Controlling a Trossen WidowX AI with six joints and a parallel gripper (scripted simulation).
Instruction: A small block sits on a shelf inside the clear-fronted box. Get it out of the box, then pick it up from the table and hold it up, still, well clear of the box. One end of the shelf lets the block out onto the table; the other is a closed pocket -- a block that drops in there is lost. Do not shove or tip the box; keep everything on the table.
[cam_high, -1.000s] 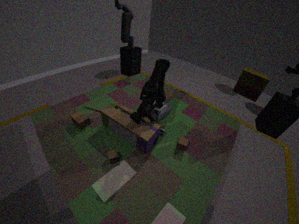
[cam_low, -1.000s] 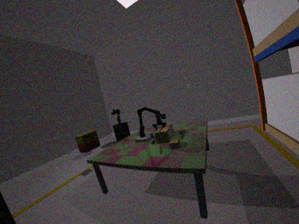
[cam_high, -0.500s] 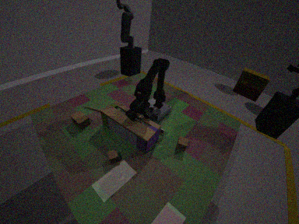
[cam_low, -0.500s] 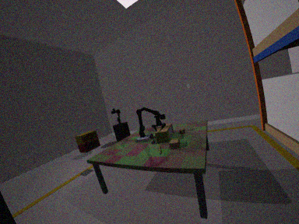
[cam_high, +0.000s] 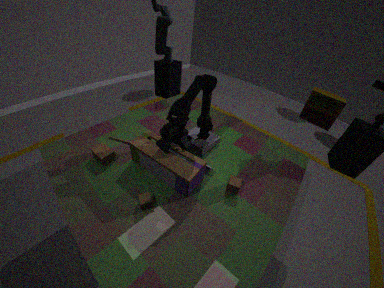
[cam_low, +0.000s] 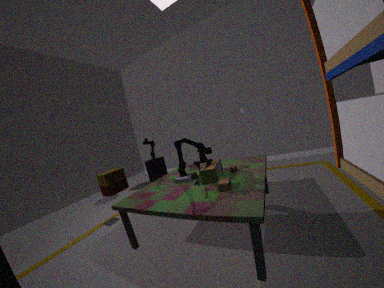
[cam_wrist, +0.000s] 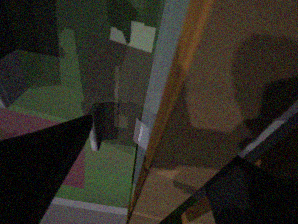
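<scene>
Now: the clear-fronted box 40 mm to the left of my gripper tip, 40 mm ahead of it and 20 mm below it. Also, from my gripper tip: thin tan rod 350 mm to the right, 80 mm below, 70 mm ahead.
</scene>
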